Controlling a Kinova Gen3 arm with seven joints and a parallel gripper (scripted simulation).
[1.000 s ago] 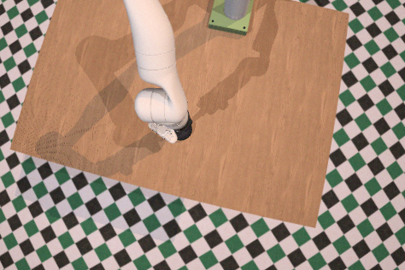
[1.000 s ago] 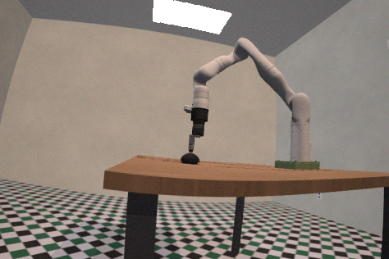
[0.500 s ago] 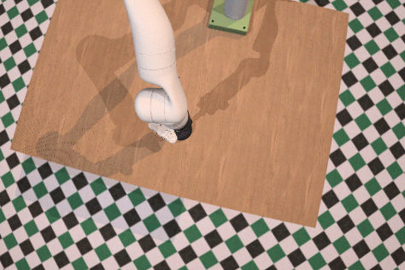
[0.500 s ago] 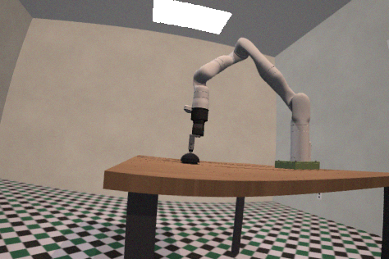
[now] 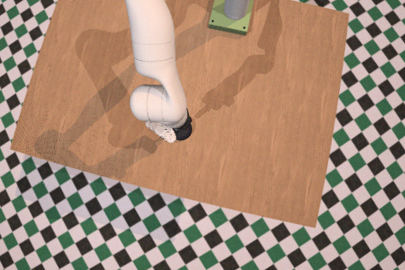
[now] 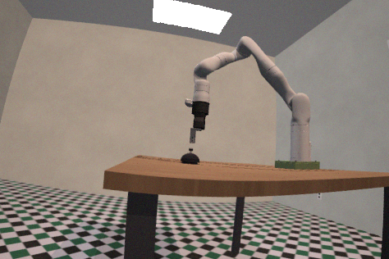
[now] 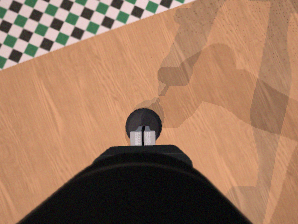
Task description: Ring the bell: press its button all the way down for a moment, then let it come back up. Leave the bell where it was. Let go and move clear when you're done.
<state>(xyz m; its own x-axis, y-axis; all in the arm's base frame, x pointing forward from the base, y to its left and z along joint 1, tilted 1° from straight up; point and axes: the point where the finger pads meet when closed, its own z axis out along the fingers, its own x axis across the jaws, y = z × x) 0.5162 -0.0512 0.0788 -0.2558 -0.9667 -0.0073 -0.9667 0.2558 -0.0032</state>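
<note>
Right now my hand is 5 cm above the bell button. The rest, counted from my hand: bell: 7 cm below.
</note>
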